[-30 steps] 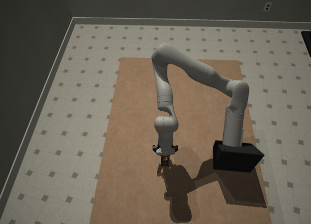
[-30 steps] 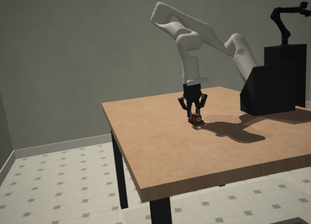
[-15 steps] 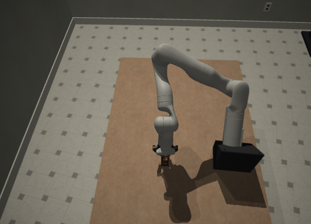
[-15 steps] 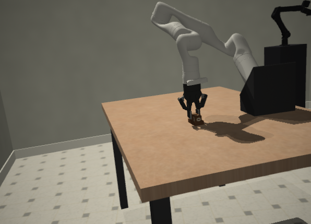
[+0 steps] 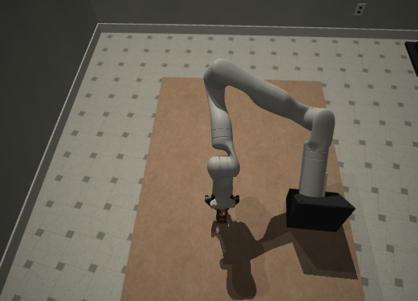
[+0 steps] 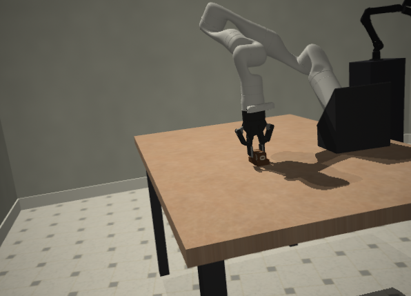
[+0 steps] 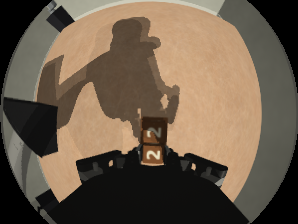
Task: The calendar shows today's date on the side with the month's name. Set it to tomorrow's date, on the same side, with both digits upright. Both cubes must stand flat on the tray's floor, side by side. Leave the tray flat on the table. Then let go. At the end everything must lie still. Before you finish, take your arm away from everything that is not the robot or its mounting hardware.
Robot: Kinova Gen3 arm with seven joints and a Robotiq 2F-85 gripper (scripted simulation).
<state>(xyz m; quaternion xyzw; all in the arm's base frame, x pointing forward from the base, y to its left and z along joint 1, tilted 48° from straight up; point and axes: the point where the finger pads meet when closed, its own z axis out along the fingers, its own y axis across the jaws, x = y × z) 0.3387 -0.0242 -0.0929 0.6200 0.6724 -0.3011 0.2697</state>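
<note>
The tray lies 30 mm below my hand and 20 mm to the left of it.
</note>
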